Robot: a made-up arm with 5 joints. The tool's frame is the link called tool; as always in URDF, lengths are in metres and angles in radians. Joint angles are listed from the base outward. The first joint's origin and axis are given. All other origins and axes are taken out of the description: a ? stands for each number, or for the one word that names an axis. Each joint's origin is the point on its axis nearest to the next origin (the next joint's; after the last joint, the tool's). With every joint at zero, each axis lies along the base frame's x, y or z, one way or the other. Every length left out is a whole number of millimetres.
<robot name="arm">
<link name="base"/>
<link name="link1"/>
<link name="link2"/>
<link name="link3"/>
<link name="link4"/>
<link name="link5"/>
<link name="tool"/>
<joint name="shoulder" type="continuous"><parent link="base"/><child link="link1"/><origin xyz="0.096 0 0.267" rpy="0 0 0"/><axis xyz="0 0 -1"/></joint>
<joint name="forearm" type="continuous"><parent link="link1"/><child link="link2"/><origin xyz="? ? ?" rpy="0 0 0"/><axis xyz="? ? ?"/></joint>
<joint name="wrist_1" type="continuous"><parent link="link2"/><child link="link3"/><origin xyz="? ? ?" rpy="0 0 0"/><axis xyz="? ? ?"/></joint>
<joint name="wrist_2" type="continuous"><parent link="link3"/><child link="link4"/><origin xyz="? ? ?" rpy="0 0 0"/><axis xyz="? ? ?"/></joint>
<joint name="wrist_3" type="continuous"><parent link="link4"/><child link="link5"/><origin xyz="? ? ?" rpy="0 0 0"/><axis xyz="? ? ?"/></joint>
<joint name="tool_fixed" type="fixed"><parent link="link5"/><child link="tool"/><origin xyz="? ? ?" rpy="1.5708 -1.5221 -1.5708"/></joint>
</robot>
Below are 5 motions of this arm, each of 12 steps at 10 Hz.
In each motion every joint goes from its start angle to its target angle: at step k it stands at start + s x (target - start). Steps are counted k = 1, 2, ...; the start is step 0. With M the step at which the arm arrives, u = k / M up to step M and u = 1 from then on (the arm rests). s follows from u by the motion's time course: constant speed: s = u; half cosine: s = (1 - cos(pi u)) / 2; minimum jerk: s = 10 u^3 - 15 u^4 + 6 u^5.
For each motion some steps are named. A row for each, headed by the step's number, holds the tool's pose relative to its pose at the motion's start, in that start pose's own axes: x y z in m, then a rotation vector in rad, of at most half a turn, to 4 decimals.
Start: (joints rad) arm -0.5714 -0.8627 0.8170 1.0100 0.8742
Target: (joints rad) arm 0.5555 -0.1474 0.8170 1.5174 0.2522
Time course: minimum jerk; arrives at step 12
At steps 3, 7, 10, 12:
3: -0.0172 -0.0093 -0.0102 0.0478 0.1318 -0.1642
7: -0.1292 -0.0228 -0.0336 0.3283 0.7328 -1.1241
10: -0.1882 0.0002 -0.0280 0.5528 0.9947 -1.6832
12: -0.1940 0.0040 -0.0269 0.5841 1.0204 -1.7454

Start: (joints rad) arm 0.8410 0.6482 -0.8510 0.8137 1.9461
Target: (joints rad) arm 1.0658 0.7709 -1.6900 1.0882 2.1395
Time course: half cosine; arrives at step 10
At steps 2, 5, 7, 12:
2: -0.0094 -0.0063 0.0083 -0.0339 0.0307 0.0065
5: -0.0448 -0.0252 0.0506 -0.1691 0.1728 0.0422
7: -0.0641 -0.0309 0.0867 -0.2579 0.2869 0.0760
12: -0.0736 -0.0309 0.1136 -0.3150 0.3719 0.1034

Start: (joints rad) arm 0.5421 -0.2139 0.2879 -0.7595 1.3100
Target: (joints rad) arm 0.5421 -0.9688 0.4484 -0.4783 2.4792
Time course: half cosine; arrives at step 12
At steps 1, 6, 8, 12:
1: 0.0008 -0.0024 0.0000 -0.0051 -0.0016 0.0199
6: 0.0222 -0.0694 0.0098 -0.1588 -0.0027 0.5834
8: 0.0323 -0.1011 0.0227 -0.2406 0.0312 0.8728
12: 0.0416 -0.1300 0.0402 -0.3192 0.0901 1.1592

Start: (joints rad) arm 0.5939 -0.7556 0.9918 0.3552 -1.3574
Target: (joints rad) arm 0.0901 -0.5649 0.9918 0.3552 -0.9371
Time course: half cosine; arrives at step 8
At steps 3, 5, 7, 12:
3: -0.0288 -0.0025 -0.0055 -0.0285 0.1368 0.2200
5: -0.0650 -0.0095 -0.0067 -0.0405 0.3052 0.5013
7: -0.0900 -0.0172 -0.0039 -0.0334 0.4231 0.7046
12: -0.0934 -0.0185 -0.0033 -0.0314 0.4395 0.7335

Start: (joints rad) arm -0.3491 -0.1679 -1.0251 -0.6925 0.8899
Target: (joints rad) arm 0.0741 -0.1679 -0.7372 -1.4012 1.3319
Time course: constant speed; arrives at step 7
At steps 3, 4, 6, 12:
3: -0.0173 -0.0060 0.0144 -0.1028 -0.1649 0.3558
4: -0.0230 -0.0095 0.0197 -0.1401 -0.2215 0.4710
6: -0.0340 -0.0186 0.0310 -0.2203 -0.3374 0.6947
12: -0.0392 -0.0242 0.0368 -0.2636 -0.3970 0.8026

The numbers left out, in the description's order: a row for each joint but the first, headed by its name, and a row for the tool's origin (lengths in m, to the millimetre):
forearm: xyz 0.026 -0.003 0, axis 0 1 0
wrist_1: xyz 0.028 0 0.113, axis 0 1 0
wrist_2: xyz 0.178 0 0.007, axis 0 1 0
wrist_3: xyz 0.042 0 0, axis -1 0 0
tool: xyz 0 0 0

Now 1 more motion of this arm.
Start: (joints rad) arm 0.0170 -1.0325 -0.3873 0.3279 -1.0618
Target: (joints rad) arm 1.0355 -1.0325 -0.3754 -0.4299 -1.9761
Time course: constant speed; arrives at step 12
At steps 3, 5, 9, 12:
3: -0.0023 0.0093 0.0005 0.1416 -0.1528 0.0085
5: -0.0061 0.0151 0.0011 0.2572 -0.2107 0.0265
9: -0.0188 0.0240 0.0019 0.4977 -0.2091 0.0896
12: -0.0320 0.0264 0.0016 0.6482 -0.1071 0.1552

